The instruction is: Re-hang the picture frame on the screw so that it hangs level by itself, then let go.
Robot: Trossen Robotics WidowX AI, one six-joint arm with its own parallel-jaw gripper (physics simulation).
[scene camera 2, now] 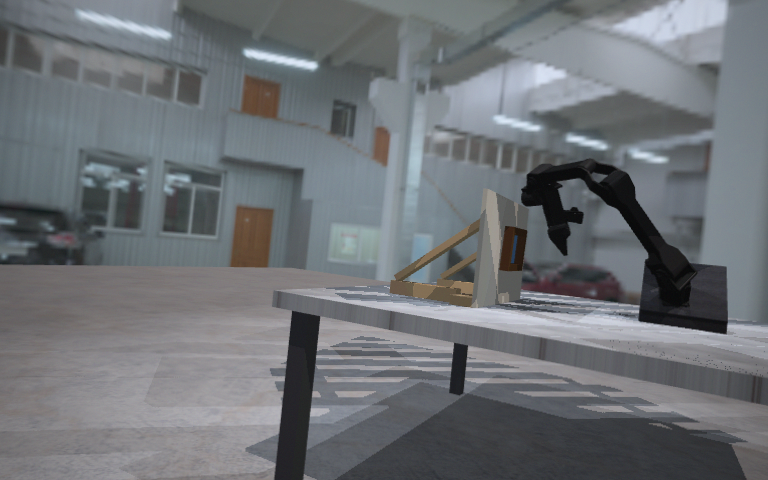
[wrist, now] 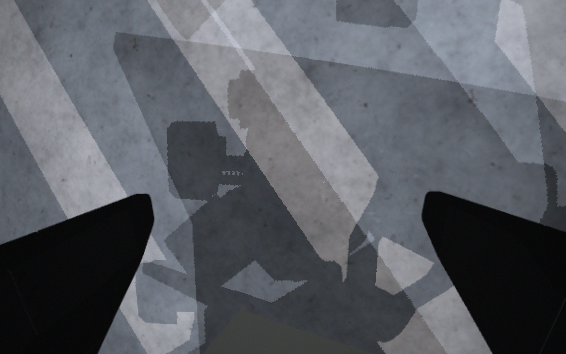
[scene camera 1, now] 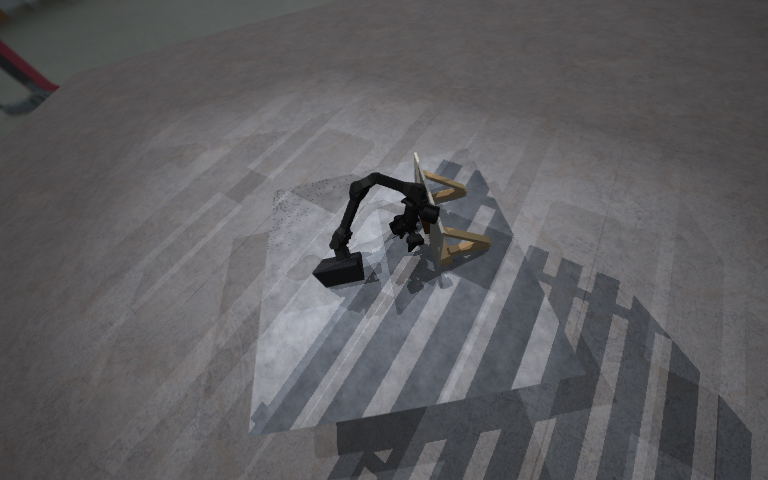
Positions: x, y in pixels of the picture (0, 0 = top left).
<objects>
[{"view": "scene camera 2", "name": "my gripper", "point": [564, 251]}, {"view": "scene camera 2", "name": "pale upright board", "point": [492, 286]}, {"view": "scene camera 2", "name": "wooden brace stand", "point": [459, 293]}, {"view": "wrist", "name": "my gripper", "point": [289, 206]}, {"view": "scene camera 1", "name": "wooden brace stand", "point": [447, 252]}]
</objects>
